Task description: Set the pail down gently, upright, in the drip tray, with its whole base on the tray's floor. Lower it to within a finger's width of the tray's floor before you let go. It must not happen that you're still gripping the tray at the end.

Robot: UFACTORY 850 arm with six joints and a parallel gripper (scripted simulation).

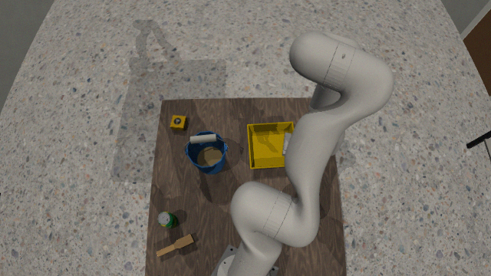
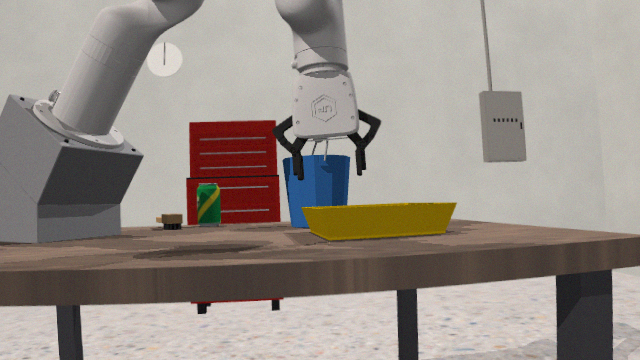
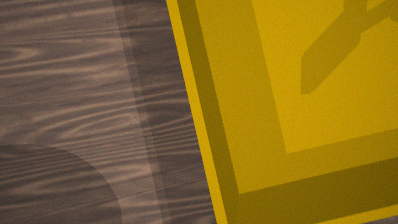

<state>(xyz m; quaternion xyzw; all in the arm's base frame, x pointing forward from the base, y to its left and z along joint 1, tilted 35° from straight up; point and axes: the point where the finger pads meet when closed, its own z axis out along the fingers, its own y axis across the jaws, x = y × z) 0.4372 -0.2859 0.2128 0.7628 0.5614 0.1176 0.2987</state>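
Now: the pail handle 38 cm to the left of my hand, 12 cm ahead of it and 10 cm above it. The rest, counted from my hand: yellow drip tray (11 cm ahead, 9 cm below, 8 cm to the left); then blue pail (38 cm to the left, 12 cm ahead, 3 cm above).
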